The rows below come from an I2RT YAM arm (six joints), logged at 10 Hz.
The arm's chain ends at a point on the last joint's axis. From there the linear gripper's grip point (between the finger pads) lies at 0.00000 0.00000 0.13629 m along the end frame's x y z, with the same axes.
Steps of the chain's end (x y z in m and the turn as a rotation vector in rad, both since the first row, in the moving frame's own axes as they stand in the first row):
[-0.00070, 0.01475, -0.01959, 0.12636, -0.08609, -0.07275]
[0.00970, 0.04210, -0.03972, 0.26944, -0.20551, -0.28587]
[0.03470, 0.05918, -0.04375, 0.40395, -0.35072, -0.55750]
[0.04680, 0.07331, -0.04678, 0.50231, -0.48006, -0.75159]
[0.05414, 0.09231, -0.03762, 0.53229, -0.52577, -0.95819]
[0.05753, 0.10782, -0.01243, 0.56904, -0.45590, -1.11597]
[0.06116, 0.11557, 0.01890, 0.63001, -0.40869, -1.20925]
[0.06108, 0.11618, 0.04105, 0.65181, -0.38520, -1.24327]
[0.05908, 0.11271, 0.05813, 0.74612, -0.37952, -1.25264]
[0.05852, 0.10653, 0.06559, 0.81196, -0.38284, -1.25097]
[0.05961, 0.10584, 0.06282, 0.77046, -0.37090, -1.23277]
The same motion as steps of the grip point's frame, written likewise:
[-0.01300, -0.00196, -0.02118, 0.12636, -0.08609, -0.07275]
[-0.02256, 0.01051, -0.04742, 0.26944, -0.20551, -0.28587]
[-0.02308, 0.02212, -0.06230, 0.40395, -0.35072, -0.55750]
[-0.03134, 0.03871, -0.07690, 0.50231, -0.48006, -0.75159]
[-0.03181, 0.06666, -0.07129, 0.53229, -0.52577, -0.95819]
[-0.02500, 0.08111, -0.04360, 0.56904, -0.45590, -1.11597]
[-0.02127, 0.08426, -0.01346, 0.63001, -0.40869, -1.20925]
[-0.02088, 0.08282, 0.00842, 0.65181, -0.38520, -1.24327]
[-0.02770, 0.07207, 0.01875, 0.74612, -0.37952, -1.25264]
[-0.03193, 0.06137, 0.02070, 0.81196, -0.38284, -1.25097]
[-0.02746, 0.06176, 0.02167, 0.77046, -0.37090, -1.23277]

